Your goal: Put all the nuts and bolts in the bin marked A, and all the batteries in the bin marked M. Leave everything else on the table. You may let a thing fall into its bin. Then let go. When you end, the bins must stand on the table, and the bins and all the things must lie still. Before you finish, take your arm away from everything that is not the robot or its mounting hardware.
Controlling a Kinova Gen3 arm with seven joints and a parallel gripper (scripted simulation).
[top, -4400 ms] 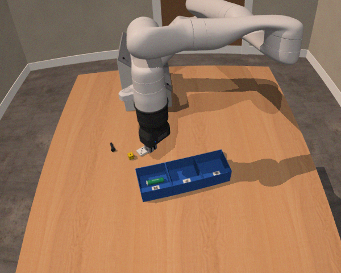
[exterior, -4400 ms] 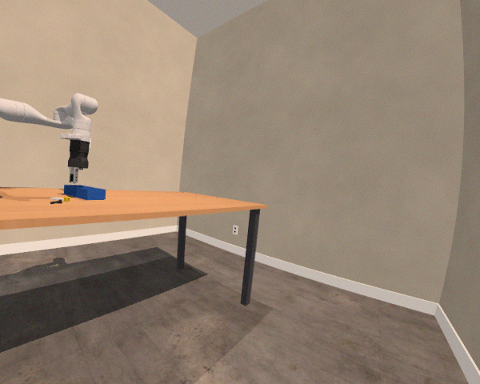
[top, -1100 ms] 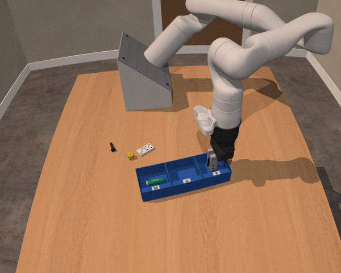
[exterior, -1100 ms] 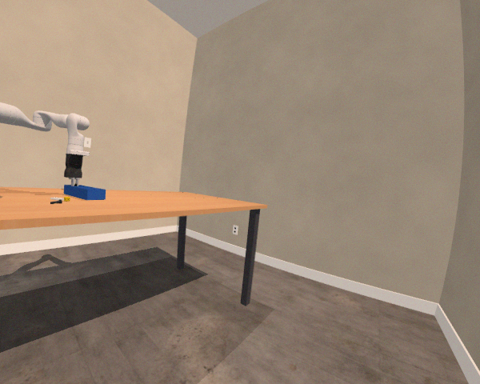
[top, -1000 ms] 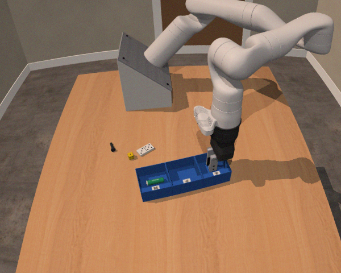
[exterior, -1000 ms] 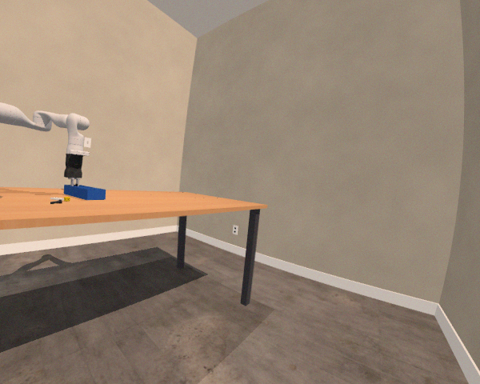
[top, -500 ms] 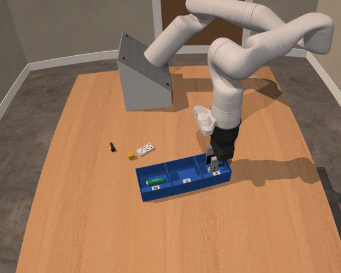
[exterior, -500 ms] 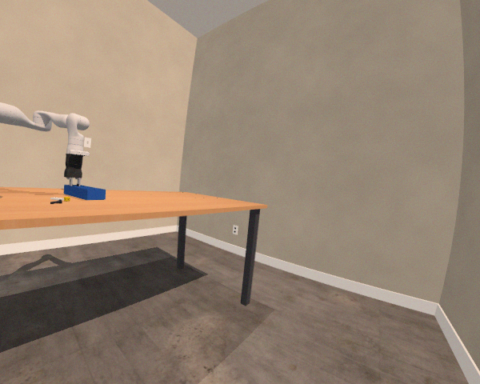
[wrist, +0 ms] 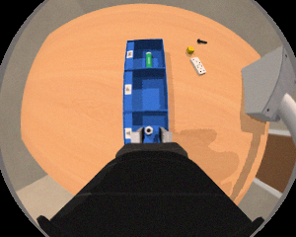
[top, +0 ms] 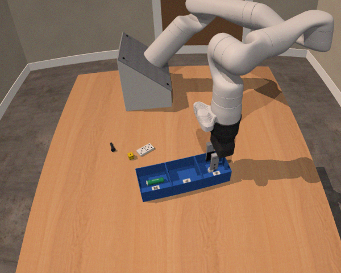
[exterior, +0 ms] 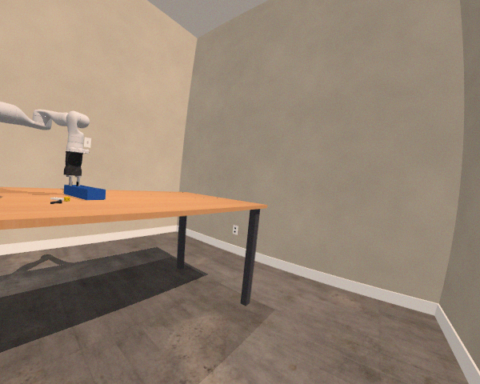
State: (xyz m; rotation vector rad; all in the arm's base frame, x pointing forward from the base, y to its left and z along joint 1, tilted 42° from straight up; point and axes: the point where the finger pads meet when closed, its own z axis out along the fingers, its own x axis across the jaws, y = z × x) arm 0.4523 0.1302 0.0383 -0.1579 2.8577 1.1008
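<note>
My gripper is now 4 cm above the silver nut and 1 cm short of it. From my hand the other things lie so: green battery 16 cm to the right, 3 cm below, 2 cm ahead; then blue three-compartment bin 8 cm to the right, 3 cm below, 2 cm ahead; then white domino 18 cm to the right, 11 cm behind, 4 cm below.
</note>
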